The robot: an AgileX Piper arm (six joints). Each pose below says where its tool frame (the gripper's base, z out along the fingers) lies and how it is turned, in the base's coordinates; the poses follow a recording.
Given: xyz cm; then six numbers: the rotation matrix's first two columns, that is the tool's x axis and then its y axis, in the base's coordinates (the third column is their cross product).
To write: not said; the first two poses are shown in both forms.
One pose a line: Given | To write
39.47 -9.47 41.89 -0.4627 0.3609 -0.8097 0.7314 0.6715 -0.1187 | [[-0.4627 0.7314 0.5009 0.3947], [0.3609 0.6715 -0.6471 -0.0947], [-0.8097 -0.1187 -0.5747 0.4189], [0 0 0 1]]
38.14 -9.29 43.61 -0.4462 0.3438 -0.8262 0.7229 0.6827 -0.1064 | [[-0.4462 0.7229 0.5275 0.3814], [0.3438 0.6827 -0.6447 -0.0929], [-0.8262 -0.1064 -0.5532 0.4361], [0 0 0 1]]
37.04 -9.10 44.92 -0.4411 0.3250 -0.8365 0.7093 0.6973 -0.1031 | [[-0.4411 0.7093 0.5498 0.3704], [0.3250 0.6973 -0.6388 -0.0910], [-0.8365 -0.1031 -0.5381 0.4492], [0 0 0 1]]
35.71 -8.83 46.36 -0.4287 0.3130 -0.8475 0.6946 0.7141 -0.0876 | [[-0.4287 0.6946 0.5778 0.3571], [0.3130 0.7141 -0.6262 -0.0883], [-0.8475 -0.0876 -0.5235 0.4636], [0 0 0 1]]
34.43 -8.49 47.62 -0.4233 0.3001 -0.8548 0.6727 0.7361 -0.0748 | [[-0.4233 0.6727 0.6068 0.3443], [0.3001 0.7361 -0.6067 -0.0849], [-0.8548 -0.0748 -0.5135 0.4762], [0 0 0 1]]
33.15 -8.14 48.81 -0.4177 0.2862 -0.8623 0.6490 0.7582 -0.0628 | [[-0.4177 0.6490 0.6358 0.3315], [0.2862 0.7582 -0.5859 -0.0814], [-0.8623 -0.0628 -0.5024 0.4881], [0 0 0 1]]
